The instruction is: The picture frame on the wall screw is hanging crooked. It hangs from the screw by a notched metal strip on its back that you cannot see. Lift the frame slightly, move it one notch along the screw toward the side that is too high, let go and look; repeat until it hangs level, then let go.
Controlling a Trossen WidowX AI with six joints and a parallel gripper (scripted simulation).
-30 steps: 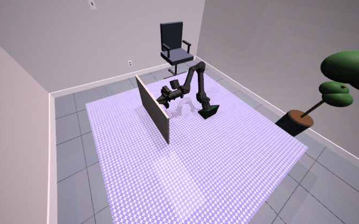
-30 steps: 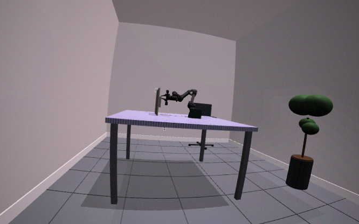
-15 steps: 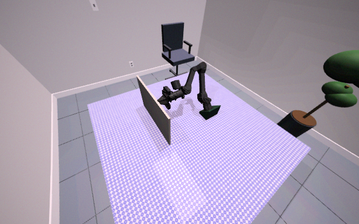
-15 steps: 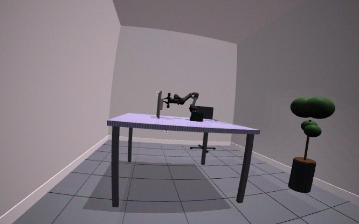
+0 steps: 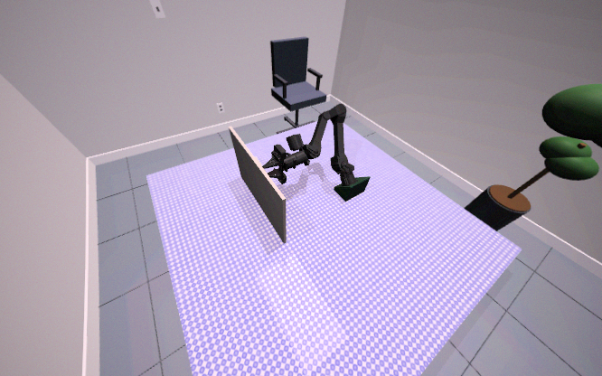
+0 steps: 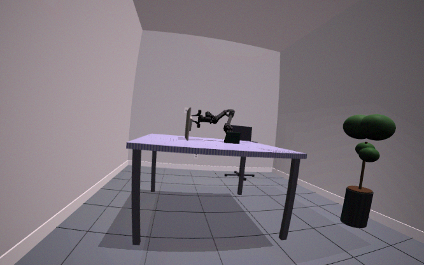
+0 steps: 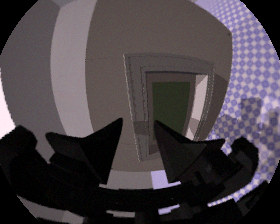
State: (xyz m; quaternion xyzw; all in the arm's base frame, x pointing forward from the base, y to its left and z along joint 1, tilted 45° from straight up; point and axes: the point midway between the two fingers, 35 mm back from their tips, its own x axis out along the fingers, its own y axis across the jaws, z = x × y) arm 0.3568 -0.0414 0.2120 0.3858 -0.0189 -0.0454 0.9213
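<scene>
Right now my gripper tip is 10 mm short of the picture frame, 10 mm to the left of it and 60 mm above it. From my gripper tip the other things lie so: wall panel 20 mm ahead, 10 mm to the right, 60 mm below.
</scene>
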